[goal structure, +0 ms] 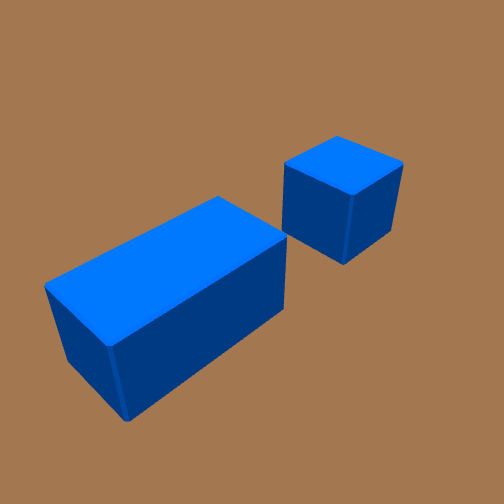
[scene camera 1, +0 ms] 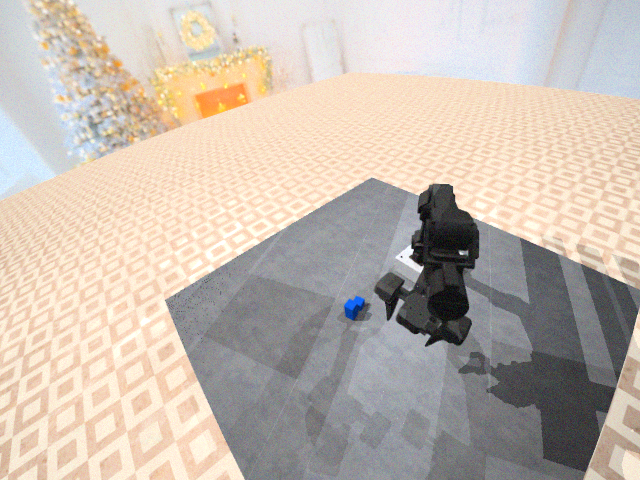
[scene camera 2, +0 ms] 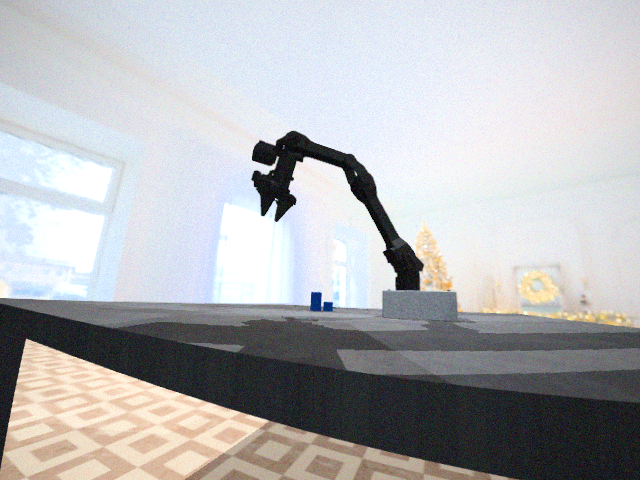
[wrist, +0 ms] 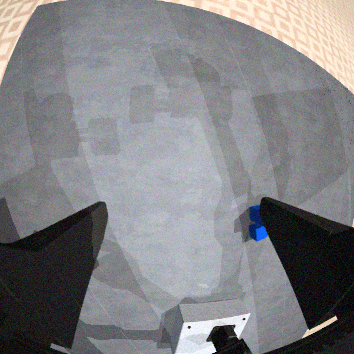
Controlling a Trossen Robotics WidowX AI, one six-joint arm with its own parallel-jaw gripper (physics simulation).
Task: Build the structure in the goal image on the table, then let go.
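Places are measured from the arm's base along level axes (x right, y up, z back), in centimetres.
Where they show: gripper, between the fingertips: [scene camera 1: 406,332] [scene camera 2: 269,219] [wrist: 185,208]; arm's base, origin of its link: [scene camera 1: 420,257] [scene camera 2: 408,292] [wrist: 220,332].
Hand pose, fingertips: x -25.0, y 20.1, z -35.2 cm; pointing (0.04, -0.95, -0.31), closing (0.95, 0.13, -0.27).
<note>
Things, the pixels of their top centre, and the offset from my fingertips. Level surfaces: height alone.
- taller blue block, centre of its top: [wrist: 271,218] [scene camera 1: 350,304] [scene camera 2: 316,292] dx +25.2, dy -20.7, dz +2.4 cm
- grey table, height of its surface: dy -27.3 cm
- lower blue block, centre of its top: [wrist: 261,232] [scene camera 1: 358,300] [scene camera 2: 328,301] dx +26.7, dy -24.0, dz +6.6 cm
A taller blue block [scene camera 1: 351,309] [scene camera 2: 315,301] [wrist: 255,214] stands upright on the grey table [scene camera 1: 268,320] [scene camera 2: 206,310] [wrist: 165,175]. A lower blue block [scene camera 1: 359,300] [scene camera 2: 328,306] [wrist: 258,232] sits close beside it, on the side towards the arm's base. Whether the taller one is one piece or stacked cubes I cannot tell. My gripper [scene camera 1: 408,332] [scene camera 2: 269,218] [wrist: 185,208] is open and empty, high above the table and off to one side of the blocks. In the wrist view the right finger hides part of both blocks.
The arm's light grey base box [scene camera 1: 408,259] [scene camera 2: 419,304] [wrist: 207,311] stands on the table near the blocks. Table edges show in all views, with patterned floor beyond. Shadows of the arm lie across the table top.
</note>
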